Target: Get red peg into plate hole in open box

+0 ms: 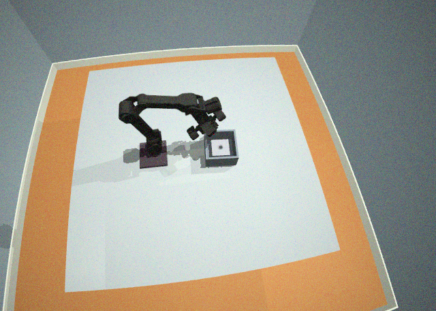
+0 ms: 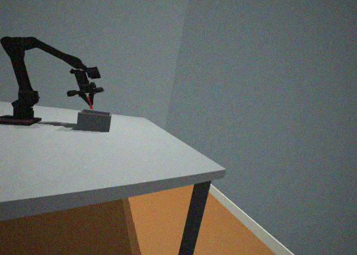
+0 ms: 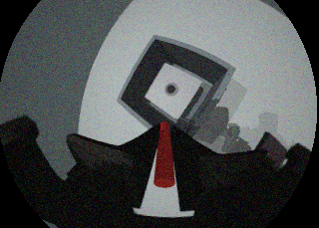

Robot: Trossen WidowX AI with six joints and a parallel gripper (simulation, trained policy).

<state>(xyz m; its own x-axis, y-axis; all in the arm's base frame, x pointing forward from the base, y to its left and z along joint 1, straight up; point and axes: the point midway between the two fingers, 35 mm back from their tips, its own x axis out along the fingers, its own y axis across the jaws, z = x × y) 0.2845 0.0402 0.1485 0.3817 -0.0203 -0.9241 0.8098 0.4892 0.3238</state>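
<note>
Now: gripper tip 10 mm past the red peg, 10 mm to the right of it and 10 mm below it. From my gripper tip the other things lie so: grey box 40 mm ahead, 40 mm to the right, 110 mm below; then plate 40 mm ahead, 40 mm to the right, 90 mm below.
</note>
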